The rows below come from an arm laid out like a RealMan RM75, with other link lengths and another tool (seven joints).
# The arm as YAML. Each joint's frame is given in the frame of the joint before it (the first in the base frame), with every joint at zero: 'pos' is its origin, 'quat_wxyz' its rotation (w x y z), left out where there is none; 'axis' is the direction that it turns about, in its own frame. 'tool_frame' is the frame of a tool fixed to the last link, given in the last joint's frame.
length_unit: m
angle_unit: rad
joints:
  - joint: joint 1
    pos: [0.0, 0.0, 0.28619]
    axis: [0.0, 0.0, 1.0]
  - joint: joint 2
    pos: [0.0, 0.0, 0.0]
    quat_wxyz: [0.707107, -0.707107, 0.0, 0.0]
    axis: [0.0, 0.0, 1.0]
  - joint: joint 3
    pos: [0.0, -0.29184, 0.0]
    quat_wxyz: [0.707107, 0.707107, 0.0, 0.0]
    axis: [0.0, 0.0, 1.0]
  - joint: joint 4
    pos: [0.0, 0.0, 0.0]
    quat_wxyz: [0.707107, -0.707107, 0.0, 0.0]
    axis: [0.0, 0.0, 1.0]
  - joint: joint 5
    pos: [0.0, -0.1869, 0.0]
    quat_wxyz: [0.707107, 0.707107, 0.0, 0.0]
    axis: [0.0, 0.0, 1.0]
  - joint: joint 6
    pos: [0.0, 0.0, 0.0]
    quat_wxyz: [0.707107, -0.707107, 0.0, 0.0]
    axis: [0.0, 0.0, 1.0]
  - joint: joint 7
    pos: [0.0, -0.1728, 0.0]
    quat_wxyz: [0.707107, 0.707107, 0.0, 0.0]
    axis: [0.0, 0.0, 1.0]
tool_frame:
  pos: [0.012, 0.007, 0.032]
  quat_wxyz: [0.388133, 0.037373, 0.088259, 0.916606]
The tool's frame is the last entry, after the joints.
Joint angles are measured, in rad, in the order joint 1, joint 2, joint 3, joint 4, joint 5, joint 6, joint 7. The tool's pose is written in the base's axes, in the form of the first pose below.
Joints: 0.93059 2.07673 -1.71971 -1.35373 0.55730 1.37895 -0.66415
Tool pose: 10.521 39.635 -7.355 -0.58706 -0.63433 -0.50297 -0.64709 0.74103 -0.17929
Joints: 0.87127 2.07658 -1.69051 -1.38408 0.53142 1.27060 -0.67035
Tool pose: 10.511 41.194 -6.584 -0.61975 -0.59772 -0.50857 -0.67113 0.73956 -0.05136
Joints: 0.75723 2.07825 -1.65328 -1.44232 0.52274 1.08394 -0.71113
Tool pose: 10.688 43.000 -4.874 -0.66049 -0.55872 -0.50159 -0.70146 0.69742 0.14684
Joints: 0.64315 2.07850 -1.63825 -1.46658 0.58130 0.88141 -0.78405
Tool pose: 11.237 43.890 -3.376 -0.69798 -0.53743 -0.47328 -0.70404 0.63585 0.31626
